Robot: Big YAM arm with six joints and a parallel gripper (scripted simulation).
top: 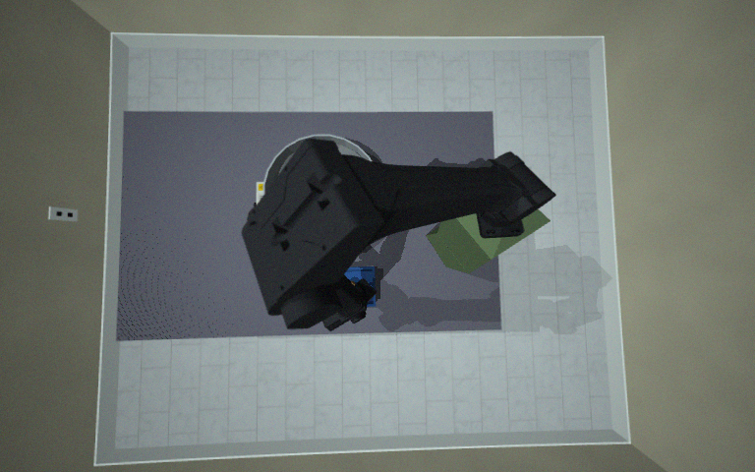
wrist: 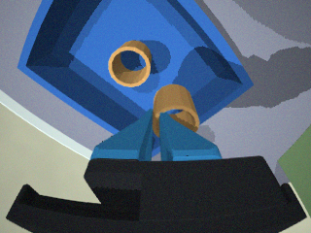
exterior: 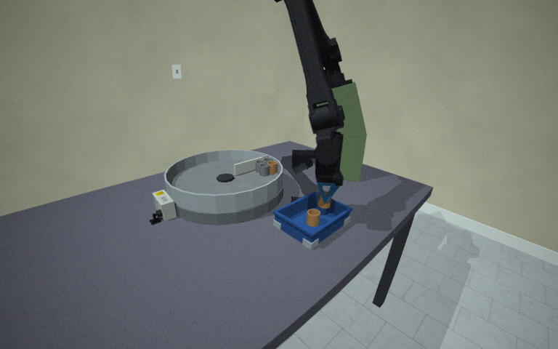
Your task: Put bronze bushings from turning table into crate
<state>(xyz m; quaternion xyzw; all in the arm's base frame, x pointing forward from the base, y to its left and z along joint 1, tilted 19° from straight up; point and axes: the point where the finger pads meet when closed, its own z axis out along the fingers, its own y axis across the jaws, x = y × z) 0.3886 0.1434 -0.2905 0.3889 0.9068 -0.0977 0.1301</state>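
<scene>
Right now the blue crate is 4 cm ahead of my hand, 1 cm to the right of it and 5 cm below it. Round my hand: grey turning table: 11 cm ahead, 36 cm to the right, 2 cm below.
</scene>
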